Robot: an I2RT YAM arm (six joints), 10 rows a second.
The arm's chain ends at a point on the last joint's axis. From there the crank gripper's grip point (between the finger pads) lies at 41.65 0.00 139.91 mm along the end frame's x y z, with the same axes.
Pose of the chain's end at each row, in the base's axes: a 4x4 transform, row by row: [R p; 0 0 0 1], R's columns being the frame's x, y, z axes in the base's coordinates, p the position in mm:
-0.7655, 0.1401, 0.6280, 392.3; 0.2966, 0.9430, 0.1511, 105.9; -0.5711, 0.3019, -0.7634, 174.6; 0, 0, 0, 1
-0.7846, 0.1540, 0.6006, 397.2; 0.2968, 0.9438, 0.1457, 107.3; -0.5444, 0.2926, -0.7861, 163.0; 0, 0, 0, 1
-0.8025, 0.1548, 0.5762, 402.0; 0.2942, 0.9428, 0.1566, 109.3; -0.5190, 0.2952, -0.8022, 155.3; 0, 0, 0, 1
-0.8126, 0.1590, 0.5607, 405.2; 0.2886, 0.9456, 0.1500, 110.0; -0.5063, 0.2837, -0.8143, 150.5; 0, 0, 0, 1
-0.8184, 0.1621, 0.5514, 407.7; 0.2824, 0.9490, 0.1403, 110.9; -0.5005, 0.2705, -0.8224, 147.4; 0, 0, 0, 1
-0.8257, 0.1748, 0.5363, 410.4; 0.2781, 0.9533, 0.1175, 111.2; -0.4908, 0.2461, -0.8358, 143.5; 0, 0, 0, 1
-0.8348, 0.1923, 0.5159, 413.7; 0.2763, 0.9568, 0.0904, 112.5; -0.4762, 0.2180, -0.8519, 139.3; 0, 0, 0, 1
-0.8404, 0.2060, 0.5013, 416.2; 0.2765, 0.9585, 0.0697, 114.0; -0.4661, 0.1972, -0.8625, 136.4; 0, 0, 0, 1
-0.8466, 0.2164, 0.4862, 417.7; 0.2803, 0.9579, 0.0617, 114.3; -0.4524, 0.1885, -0.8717, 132.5; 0, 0, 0, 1
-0.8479, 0.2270, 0.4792, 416.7; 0.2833, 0.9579, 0.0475, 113.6; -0.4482, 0.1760, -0.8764, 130.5; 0, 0, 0, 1
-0.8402, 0.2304, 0.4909, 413.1; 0.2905, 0.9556, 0.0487, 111.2; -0.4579, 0.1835, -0.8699, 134.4; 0, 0, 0, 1
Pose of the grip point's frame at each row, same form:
-0.7655, 0.1401, 0.6280, 448.3; 0.2966, 0.9430, 0.1511, 139.4; -0.5711, 0.3019, -0.7634, 44.0; 0, 0, 0, 1
-0.7846, 0.1540, 0.6006, 448.6; 0.2968, 0.9438, 0.1457, 140.0; -0.5444, 0.2926, -0.7861, 30.3; 0, 0, 0, 1
-0.8025, 0.1548, 0.5762, 449.2; 0.2942, 0.9428, 0.1566, 143.5; -0.5190, 0.2952, -0.8022, 21.4; 0, 0, 0, 1
-0.8126, 0.1590, 0.5607, 449.8; 0.2886, 0.9456, 0.1500, 143.0; -0.5063, 0.2837, -0.8143, 15.5; 0, 0, 0, 1
-0.8184, 0.1621, 0.5514, 450.8; 0.2824, 0.9490, 0.1403, 142.3; -0.5005, 0.2705, -0.8224, 11.5; 0, 0, 0, 1
-0.8257, 0.1748, 0.5363, 451.0; 0.2781, 0.9533, 0.1175, 139.2; -0.4908, 0.2461, -0.8358, 6.1; 0, 0, 0, 1
-0.8348, 0.1923, 0.5159, 451.1; 0.2763, 0.9568, 0.0904, 136.7; -0.4762, 0.2180, -0.8519, 0.3; 0, 0, 0, 1
-0.8404, 0.2060, 0.5013, 451.3; 0.2765, 0.9585, 0.0697, 135.3; -0.4661, 0.1972, -0.8625, -3.7; 0, 0, 0, 1
-0.8466, 0.2164, 0.4862, 450.5; 0.2803, 0.9579, 0.0617, 134.6; -0.4524, 0.1885, -0.8717, -8.3; 0, 0, 0, 1
-0.8479, 0.2270, 0.4792, 448.4; 0.2833, 0.9579, 0.0475, 132.0; -0.4482, 0.1760, -0.8764, -10.8; 0, 0, 0, 1
-0.8402, 0.2304, 0.4909, 446.8; 0.2905, 0.9556, 0.0487, 130.1; -0.4579, 0.1835, -0.8699, -6.4; 0, 0, 0, 1

